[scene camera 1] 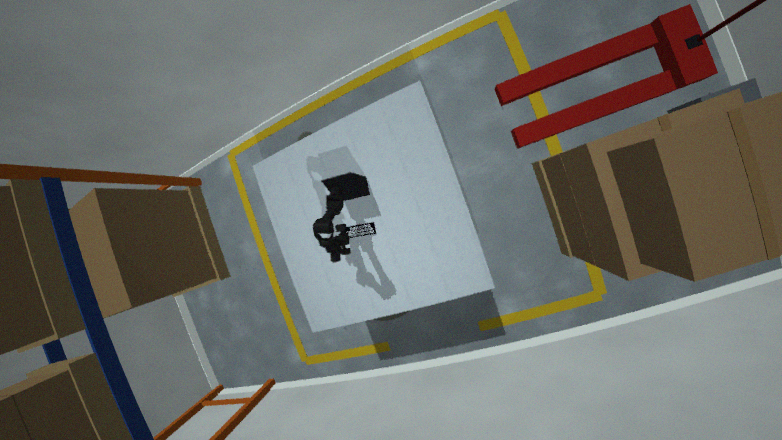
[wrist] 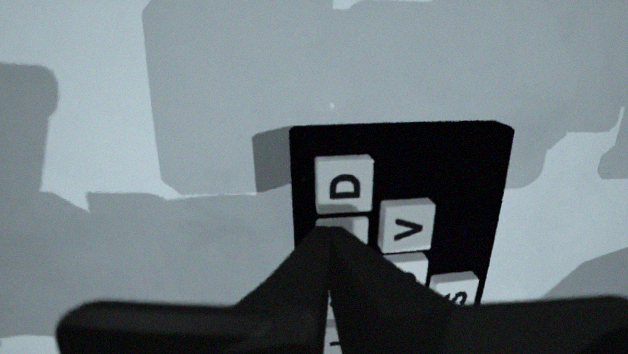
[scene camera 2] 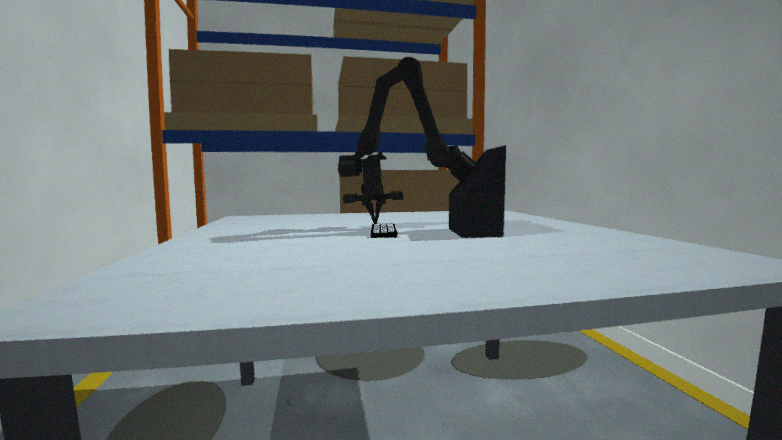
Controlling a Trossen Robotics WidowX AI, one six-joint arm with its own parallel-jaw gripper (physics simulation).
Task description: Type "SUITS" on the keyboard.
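Frame: origin at the arm's base, x ahead, y left, z up, level; metres.
Seen in the pictures: gripper, between the fingertips: (scene camera 1: 348, 236) (wrist: 327, 239) (scene camera 2: 375, 224); arm's base, origin of its link: (scene camera 1: 336, 189) (scene camera 2: 470, 172).
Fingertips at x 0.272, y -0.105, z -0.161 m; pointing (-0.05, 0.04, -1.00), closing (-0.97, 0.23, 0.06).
Offsets run from my fingertips to a thing's top centre. Level surfaces: height alone.
The black keyboard @[dy +0.077, dx -0.011, dz +0.003 m] (scene camera 1: 361, 229) (scene camera 2: 383, 235) (wrist: 440, 155) with pale keys lies on the table. In the wrist view, the D key @[dy -0.018, dx -0.008, dz +0.003 m] (wrist: 344, 185), the V key @[dy +0.001, dx -0.025, dz +0.003 m] (wrist: 407, 225) and part of the S key @[dy +0.035, dx -0.040, dz +0.003 m] (wrist: 456, 289) show. My gripper (scene camera 1: 347, 235) (scene camera 2: 375, 221) (wrist: 327, 239) is shut and empty, pointing down. Its fingertips are over the U key @[dy +0.002, dx -0.004, dz +0.000 m] (wrist: 354, 227), beside D, and cover its letter; I cannot tell whether they touch it. A key @[dy +0.043, dx +0.003, dz +0.003 m] (wrist: 333, 345) with a partly seen bar-like mark shows between the fingers. The fingers hide other keys, and the T key does not show.
The keyboard is on a pale table @[dz -0.014 m] (scene camera 1: 426, 218) (scene camera 2: 437, 279), near the arm's black base (scene camera 1: 349, 186) (scene camera 2: 481, 197). Shadows of the arm fall across the table. A rack (scene camera 2: 157, 164) with cardboard boxes, a red pallet jack (scene camera 1: 590, 57) and more boxes (scene camera 1: 705, 180) stand off the table.
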